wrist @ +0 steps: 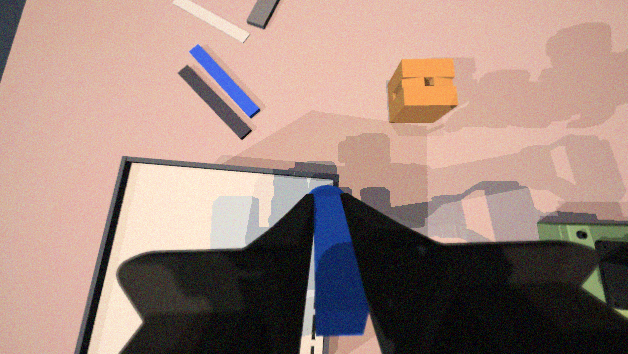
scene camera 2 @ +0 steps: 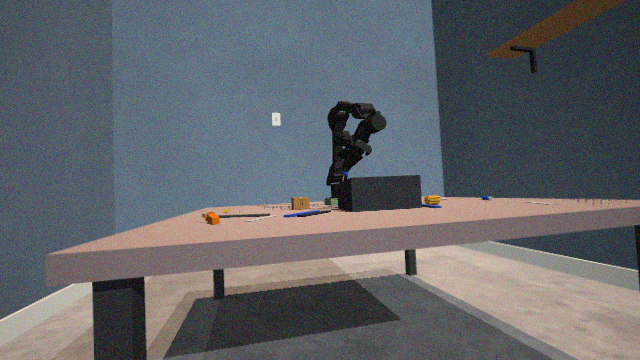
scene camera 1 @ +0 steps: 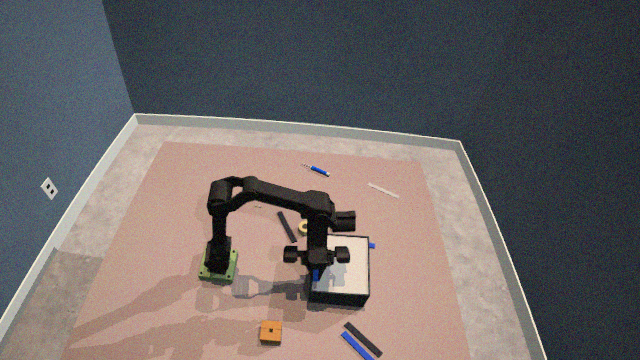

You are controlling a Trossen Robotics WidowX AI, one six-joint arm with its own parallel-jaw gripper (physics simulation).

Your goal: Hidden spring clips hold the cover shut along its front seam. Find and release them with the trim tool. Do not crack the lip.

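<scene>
The black box with its pale cover stands on the table. A slotted seam runs along the box edge nearest the robot base, partly hidden by the fingers in the wrist view. My gripper is shut on the blue trim tool, at that edge near a corner of the box. The tool's tip is hidden, so contact with the seam cannot be told. No clip shows clearly.
An orange slotted block stands beside the box. Blue and dark strips lie off one side. A yellow ring, a dark bar, a blue-handled tool and a white strip lie beyond the box.
</scene>
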